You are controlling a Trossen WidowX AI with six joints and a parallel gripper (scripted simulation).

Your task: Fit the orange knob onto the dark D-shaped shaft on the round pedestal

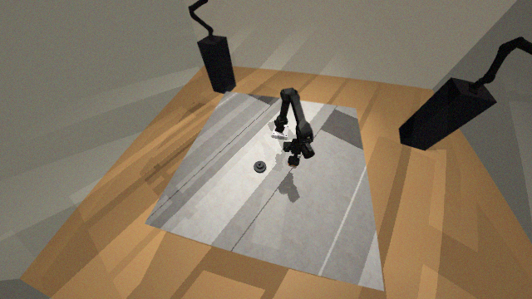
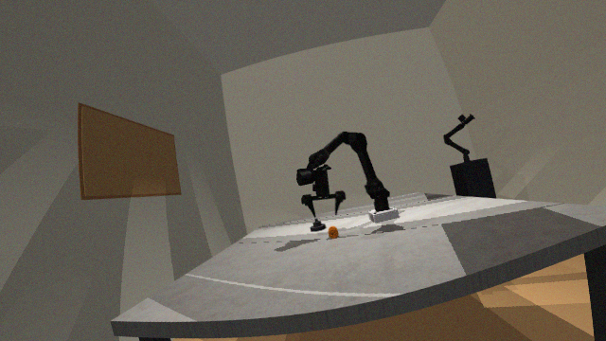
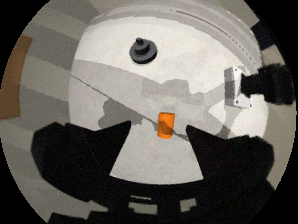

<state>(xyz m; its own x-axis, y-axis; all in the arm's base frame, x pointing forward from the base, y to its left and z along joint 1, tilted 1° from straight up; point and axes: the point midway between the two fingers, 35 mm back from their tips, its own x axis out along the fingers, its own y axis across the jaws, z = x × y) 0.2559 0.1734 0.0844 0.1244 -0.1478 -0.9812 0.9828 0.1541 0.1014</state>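
Now: gripper tip 20 mm past the orange knob, 20 mm to the right of it and 70 mm above it. Also, from my gripper tip: dark round pedestal: 90 mm ahead, 180 mm to the right, 60 mm below.
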